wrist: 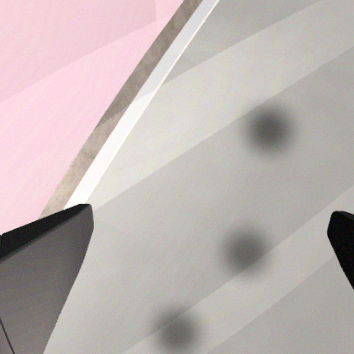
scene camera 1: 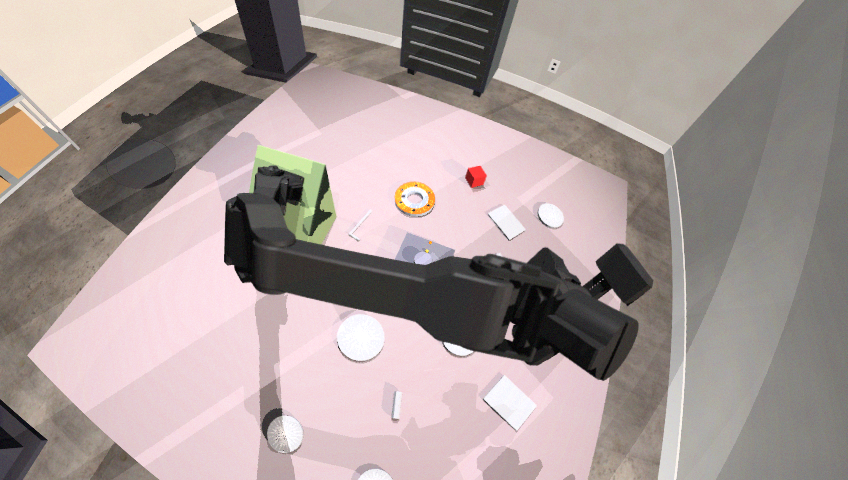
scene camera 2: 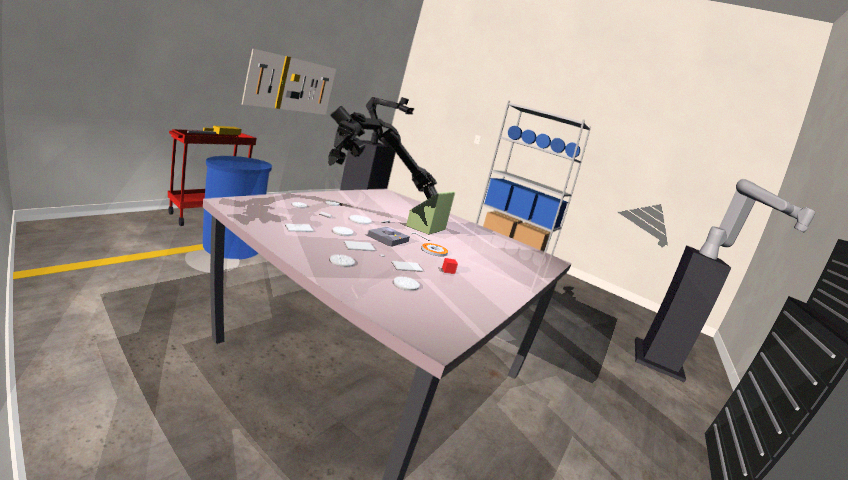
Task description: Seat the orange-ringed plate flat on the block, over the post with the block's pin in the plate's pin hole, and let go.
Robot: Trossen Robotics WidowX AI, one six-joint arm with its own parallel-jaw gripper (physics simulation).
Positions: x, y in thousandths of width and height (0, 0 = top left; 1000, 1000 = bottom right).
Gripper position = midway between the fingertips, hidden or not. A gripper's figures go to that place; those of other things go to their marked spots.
Labels:
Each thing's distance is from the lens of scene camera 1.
gripper (scene camera 1: 709, 657): 0.49 m
orange-ringed plate (scene camera 1: 505, 416): 0.85 m
grey block (scene camera 1: 486, 509): 0.76 m
The marked spots on the grey block and the orange-ringed plate are 0.15 m apart.

